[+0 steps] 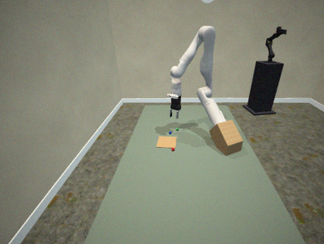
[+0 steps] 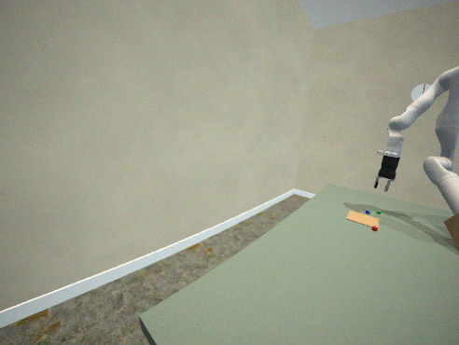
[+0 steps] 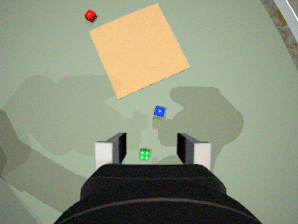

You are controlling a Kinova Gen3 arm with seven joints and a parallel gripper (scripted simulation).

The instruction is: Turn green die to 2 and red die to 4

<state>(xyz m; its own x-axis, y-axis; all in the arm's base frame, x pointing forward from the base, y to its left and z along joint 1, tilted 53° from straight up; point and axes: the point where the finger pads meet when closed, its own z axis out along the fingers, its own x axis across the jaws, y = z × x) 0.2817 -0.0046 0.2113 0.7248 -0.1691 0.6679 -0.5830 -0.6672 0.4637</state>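
Right now the green die is 30 mm behind my hand, 30 mm to the right of it and 150 mm below it. Round my hand: red die: 50 mm ahead, 230 mm to the left, 150 mm below; then tan mat: 80 mm ahead, 130 mm to the left, 160 mm below; then blue die: 40 mm ahead, 10 mm to the left, 150 mm below.
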